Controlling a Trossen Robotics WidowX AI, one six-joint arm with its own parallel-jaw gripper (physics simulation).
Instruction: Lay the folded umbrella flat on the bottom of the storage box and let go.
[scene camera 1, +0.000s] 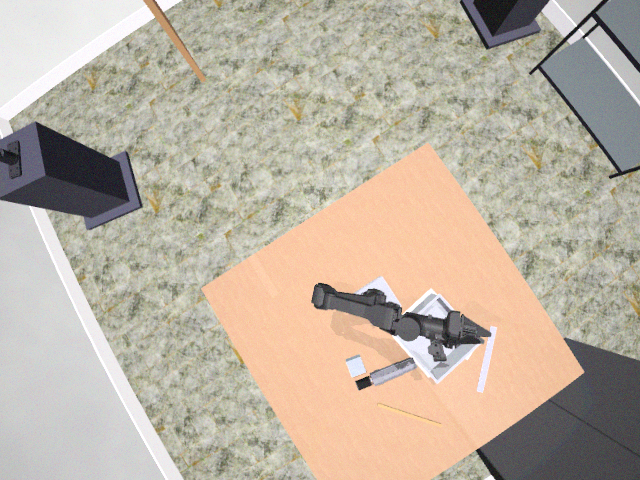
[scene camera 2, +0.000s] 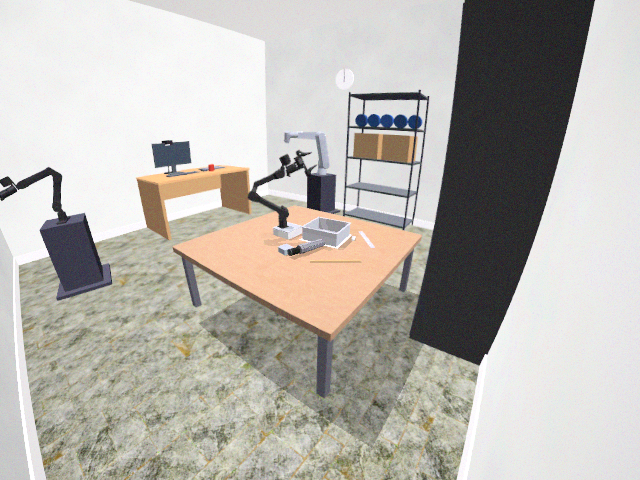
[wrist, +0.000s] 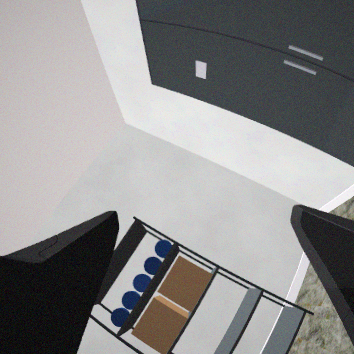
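The folded umbrella, grey with a black end, lies on the table outside the storage box. Its grey end is close to the box's near wall; I cannot tell if they touch. The storage box is light grey and open-topped, and stands upright. The arm hides part of it in the first scene view. My gripper is open and empty. It is high above the table, over the box's far side in the first scene view. Neither umbrella nor box shows in the wrist view.
A pale blue block lies by the umbrella's black end. A thin yellow stick lies nearer the front. A white strip lies beyond the box. The arm's white base stands beside the box.
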